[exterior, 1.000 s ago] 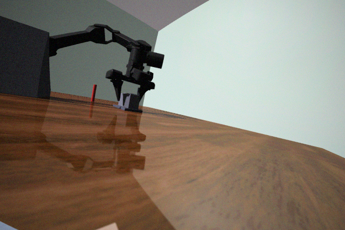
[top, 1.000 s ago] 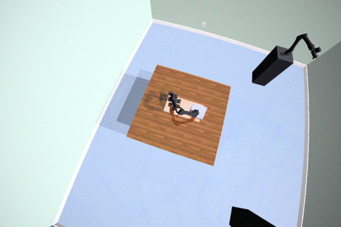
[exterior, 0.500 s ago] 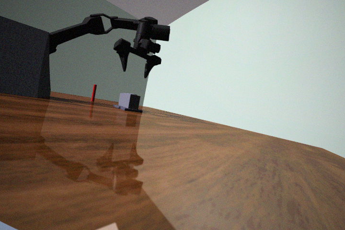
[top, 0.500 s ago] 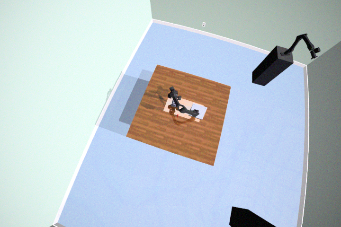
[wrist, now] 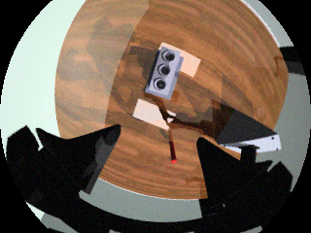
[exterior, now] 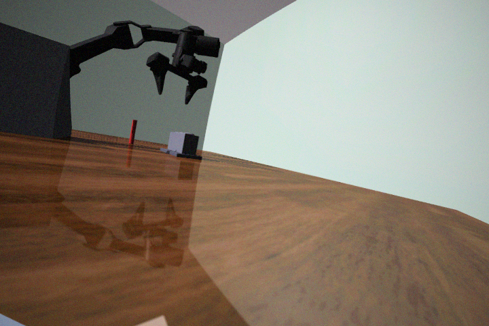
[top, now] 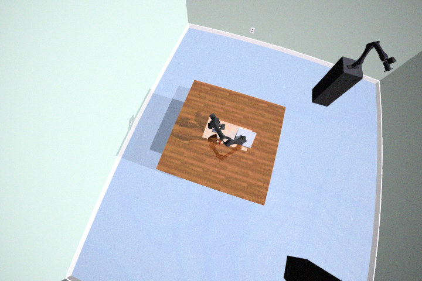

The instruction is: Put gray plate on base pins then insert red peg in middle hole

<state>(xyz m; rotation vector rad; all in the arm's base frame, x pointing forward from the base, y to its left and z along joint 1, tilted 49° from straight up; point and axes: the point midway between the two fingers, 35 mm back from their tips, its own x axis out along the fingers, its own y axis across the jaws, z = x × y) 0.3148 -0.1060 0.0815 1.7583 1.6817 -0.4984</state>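
My gripper tip is now 120 mm to the right of the red peg, 120 mm above it and 80 mm past it. Also, from my gripper tip: base (150 mm below, 80 mm to the right, 20 mm ahead); gray plate (110 mm below, 80 mm to the right, 20 mm ahead).
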